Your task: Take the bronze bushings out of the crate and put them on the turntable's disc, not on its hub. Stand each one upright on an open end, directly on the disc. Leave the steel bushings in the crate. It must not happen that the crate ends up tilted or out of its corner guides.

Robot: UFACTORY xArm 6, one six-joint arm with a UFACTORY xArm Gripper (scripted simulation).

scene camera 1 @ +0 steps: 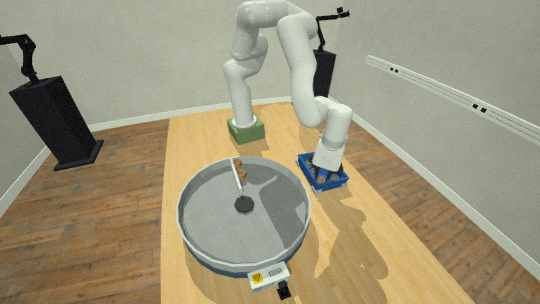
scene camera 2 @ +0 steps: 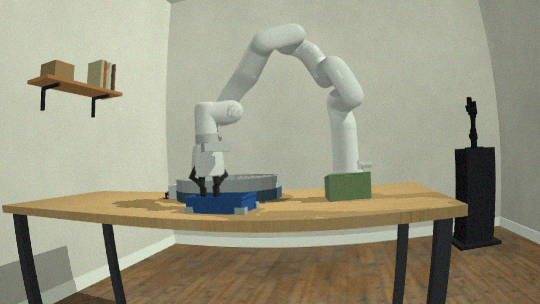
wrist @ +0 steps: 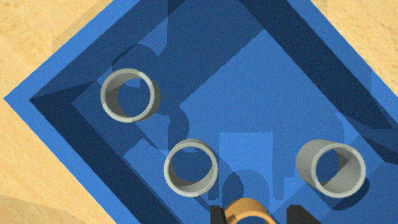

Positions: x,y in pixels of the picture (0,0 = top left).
Labels:
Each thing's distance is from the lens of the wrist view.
blue crate (wrist: 256,88): 0.18 m
steel bushing (wrist: 184,188): 0.17 m
steel bushing (wrist: 109,91): 0.17 m
steel bushing (wrist: 351,173): 0.19 m

